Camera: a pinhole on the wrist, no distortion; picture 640 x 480 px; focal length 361.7 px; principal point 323.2 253.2 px. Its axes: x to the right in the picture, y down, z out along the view. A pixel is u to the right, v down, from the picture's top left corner.
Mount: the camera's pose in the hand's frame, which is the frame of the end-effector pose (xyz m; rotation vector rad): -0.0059 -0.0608 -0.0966 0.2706 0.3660 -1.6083
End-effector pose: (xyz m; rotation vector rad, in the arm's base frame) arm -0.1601 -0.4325 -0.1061 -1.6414 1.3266 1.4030
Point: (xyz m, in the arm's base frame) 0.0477 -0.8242 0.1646
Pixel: behind the camera
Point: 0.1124 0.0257 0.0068
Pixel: 453 47
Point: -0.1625 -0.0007 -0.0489
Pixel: 236 86
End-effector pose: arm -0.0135 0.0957 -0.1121 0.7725 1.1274 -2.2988
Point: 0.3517 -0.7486 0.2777
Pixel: outside the picture
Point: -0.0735 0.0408 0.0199
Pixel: 208 179
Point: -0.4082 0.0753 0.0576
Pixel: 424 414
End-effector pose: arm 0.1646 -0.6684 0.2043 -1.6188 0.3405 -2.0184
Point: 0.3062 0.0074 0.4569
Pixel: 580 146
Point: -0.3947 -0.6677 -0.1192
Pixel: behind the camera
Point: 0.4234 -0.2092 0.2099
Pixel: 403 24
